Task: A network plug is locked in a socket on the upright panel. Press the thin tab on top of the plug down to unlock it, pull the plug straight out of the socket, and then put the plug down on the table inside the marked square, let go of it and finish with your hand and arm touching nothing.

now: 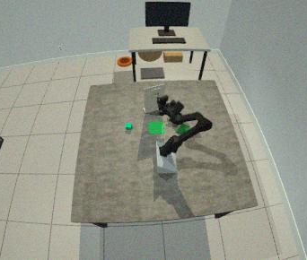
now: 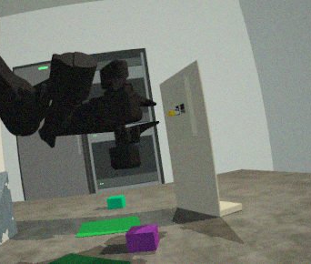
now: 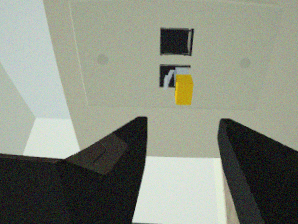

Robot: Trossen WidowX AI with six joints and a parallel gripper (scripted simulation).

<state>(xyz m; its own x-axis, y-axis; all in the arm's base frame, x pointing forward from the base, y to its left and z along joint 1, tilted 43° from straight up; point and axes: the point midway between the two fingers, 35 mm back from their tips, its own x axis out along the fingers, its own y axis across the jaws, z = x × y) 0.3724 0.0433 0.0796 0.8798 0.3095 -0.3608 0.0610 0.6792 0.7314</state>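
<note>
Right now my gripper tip is 4 cm short of the plug and 1 cm to the right of it. Round my gripper tip: cream panel (6 cm ahead, 1 cm to the left, 8 cm below); green square (12 cm behind, 2 cm to the left, 20 cm below); purple cube (7 cm behind, 14 cm to the right, 19 cm below).
</note>
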